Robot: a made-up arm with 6 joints. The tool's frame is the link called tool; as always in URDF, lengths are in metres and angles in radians. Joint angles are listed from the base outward.
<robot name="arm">
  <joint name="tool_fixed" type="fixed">
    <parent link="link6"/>
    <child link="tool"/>
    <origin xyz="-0.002 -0.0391 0.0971" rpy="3.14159 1.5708 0"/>
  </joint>
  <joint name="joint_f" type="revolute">
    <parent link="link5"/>
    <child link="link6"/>
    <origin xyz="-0.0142 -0.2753 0.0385" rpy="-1.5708 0 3.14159"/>
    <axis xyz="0 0 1"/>
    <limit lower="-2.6" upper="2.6"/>
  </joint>
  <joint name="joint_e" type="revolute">
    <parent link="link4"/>
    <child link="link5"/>
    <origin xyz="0.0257 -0.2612 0.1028" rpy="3.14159 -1.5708 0"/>
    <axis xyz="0 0 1"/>
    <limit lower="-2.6" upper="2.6"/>
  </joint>
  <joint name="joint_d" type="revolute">
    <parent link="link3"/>
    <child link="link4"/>
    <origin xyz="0.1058 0.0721 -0.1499" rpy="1.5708 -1.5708 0"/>
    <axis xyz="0 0 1"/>
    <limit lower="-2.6" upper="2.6"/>
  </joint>
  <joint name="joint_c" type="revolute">
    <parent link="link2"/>
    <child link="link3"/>
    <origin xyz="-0.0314 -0.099 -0.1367" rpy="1.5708 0 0"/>
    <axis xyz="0 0 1"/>
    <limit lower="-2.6" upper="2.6"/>
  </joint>
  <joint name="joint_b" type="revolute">
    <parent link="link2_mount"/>
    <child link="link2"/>
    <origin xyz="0.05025 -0.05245 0.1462" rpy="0 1.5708 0"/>
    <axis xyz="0 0 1"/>
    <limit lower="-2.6" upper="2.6"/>
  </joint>
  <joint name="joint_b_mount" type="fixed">
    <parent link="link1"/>
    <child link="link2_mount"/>
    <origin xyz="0.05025 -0.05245 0.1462" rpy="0 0 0"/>
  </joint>
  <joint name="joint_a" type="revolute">
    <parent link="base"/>
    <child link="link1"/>
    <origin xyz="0 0 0.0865" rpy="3.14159 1.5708 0"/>
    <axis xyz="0 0 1"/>
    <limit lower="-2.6" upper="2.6"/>
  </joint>
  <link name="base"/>
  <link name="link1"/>
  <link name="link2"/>
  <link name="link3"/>
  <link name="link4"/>
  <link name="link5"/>
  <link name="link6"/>
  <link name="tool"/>
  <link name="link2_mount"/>
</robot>
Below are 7 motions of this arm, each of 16 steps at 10 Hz.
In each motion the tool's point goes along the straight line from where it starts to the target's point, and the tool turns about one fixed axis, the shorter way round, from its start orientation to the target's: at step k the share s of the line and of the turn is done. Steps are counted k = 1, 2, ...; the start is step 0. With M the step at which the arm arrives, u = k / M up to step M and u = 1 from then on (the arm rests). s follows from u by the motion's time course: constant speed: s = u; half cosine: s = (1 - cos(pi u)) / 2; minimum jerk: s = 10 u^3 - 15 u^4 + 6 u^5.
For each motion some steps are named. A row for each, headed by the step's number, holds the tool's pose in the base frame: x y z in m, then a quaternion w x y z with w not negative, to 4 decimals.
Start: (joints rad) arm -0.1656 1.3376 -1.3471 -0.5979 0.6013 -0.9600
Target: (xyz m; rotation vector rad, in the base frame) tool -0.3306 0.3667 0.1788 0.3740 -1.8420 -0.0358
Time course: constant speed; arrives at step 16
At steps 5, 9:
5: -0.3186 0.3353 0.3019 0.5548 0.2608 -0.7171 -0.3315
9: -0.3230 0.3467 0.2571 0.5754 0.2274 -0.7544 -0.2191

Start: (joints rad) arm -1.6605 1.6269 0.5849 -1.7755 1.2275 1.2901
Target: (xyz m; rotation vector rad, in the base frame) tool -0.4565 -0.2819 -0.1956 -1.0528 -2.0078 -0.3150
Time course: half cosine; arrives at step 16
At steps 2, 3, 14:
2: -0.4615 -0.2333 -0.1296 0.3623 -0.4691 -0.8005 -0.0889
3: -0.4612 -0.2357 -0.1328 0.3649 -0.4667 -0.8005 -0.0906
14: -0.4567 -0.2800 -0.1930 0.4116 -0.4208 -0.7988 -0.1239

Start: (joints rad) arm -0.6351 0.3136 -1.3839 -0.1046 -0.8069 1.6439
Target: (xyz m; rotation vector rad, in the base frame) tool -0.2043 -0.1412 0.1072 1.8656 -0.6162 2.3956
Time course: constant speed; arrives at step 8
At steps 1, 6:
1: -0.0566 -0.0677 0.2008 0.2895 -0.3683 -0.2028 -0.8599
6: -0.1621 -0.1202 0.1339 0.0711 -0.5527 0.0850 -0.8260

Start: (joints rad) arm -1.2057 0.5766 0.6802 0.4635 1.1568 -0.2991
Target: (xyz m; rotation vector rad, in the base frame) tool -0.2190 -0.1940 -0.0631 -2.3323 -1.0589 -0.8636
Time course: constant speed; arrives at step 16
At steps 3, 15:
3: -0.0170 -0.2063 0.1247 0.2444 0.6341 0.6303 0.3754
15: -0.2035 -0.1949 -0.0487 0.1826 -0.8355 -0.4072 -0.3208

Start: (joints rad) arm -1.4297 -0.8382 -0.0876 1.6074 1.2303 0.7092
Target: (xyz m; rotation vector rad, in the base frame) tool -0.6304 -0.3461 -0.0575 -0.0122 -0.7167 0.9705
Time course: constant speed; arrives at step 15
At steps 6, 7, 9, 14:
6: -0.4711 -0.3707 0.1187 0.6450 -0.2603 -0.5073 0.5087
7: -0.4888 -0.3680 0.0992 0.6694 -0.2331 -0.4913 0.5061
9: -0.5242 -0.3625 0.0600 0.7151 -0.1776 -0.4569 0.4984
14: -0.6127 -0.3488 -0.0379 0.8086 -0.0347 -0.3585 0.4653

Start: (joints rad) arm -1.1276 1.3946 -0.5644 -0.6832 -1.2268 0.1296
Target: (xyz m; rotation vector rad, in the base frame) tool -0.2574 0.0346 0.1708 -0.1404 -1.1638 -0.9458
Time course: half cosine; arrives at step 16
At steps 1, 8, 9, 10, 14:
1: -0.2900 -0.0462 -0.2059 0.4877 -0.3671 -0.0396 -0.7911
8: -0.2738 -0.0062 -0.0194 0.6513 -0.2325 -0.3021 -0.6561
9: -0.2706 0.0018 0.0177 0.6741 -0.2014 -0.3506 -0.6181
10: -0.2675 0.0094 0.0534 0.6927 -0.1705 -0.3955 -0.5785
14: -0.2587 0.0315 0.1563 0.7271 -0.0772 -0.5134 -0.4492

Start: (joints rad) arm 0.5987 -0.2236 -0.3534 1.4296 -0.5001 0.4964
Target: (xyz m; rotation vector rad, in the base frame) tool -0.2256 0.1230 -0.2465 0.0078 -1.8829 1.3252
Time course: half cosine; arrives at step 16
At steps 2, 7, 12, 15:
2: -0.2438 -0.0437 -0.0423 0.5617 -0.2388 -0.2891 0.7375
7: -0.2369 0.0194 -0.1197 0.5240 -0.1525 -0.4836 0.6843
12: -0.2284 0.0976 -0.2154 0.4416 -0.0358 -0.6903 0.5719
15: -0.2258 0.1213 -0.2445 0.4097 0.0005 -0.7433 0.5288

